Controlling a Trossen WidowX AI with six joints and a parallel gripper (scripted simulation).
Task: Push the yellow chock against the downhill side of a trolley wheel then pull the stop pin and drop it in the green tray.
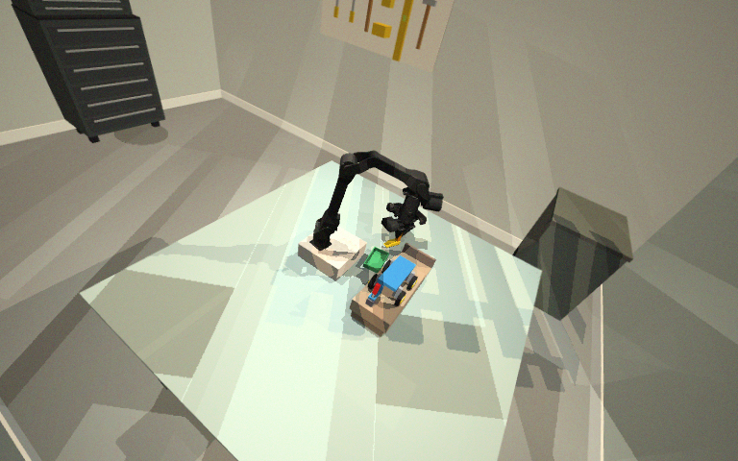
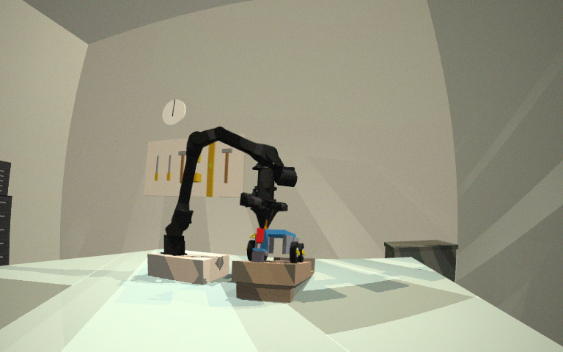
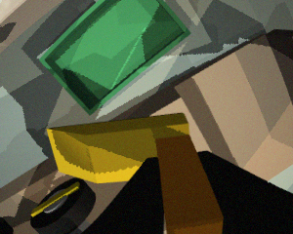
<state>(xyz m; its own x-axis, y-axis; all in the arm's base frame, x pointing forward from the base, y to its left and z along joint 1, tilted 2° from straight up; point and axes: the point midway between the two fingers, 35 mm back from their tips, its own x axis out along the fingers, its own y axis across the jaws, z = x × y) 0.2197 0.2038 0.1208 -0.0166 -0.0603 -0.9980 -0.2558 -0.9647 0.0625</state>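
Now: gripper tip 110 mm short of the red-headed stop pin, 260 mm to the left of it and 20 mm above it. The rest, counted from my gripper tip: dark lip 70 mm ahead, 120 mm to the left, 130 mm below; then yellow chock 20 mm to the right, 10 mm below; then green tray 40 mm behind, 40 mm to the right, 160 mm below.
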